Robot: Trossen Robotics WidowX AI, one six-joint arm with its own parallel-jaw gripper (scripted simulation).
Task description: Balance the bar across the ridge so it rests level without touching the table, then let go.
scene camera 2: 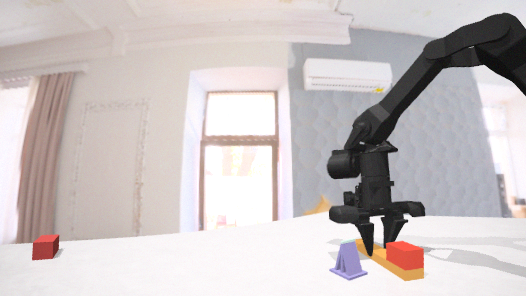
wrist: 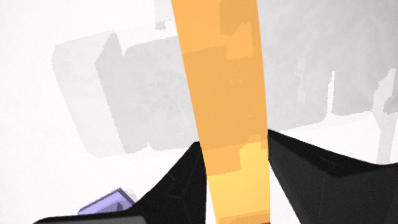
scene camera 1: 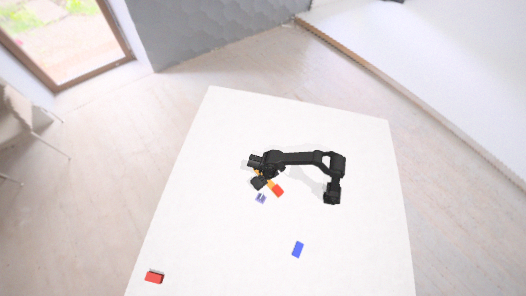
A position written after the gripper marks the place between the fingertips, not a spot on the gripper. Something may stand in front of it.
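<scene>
Bar [scene camera 2: 405, 260], visible; wrist view has it too [wrist: 222, 54]. The gripper [scene camera 2: 378, 254], visible; likewise in the wrist view [wrist: 232, 143].
</scene>
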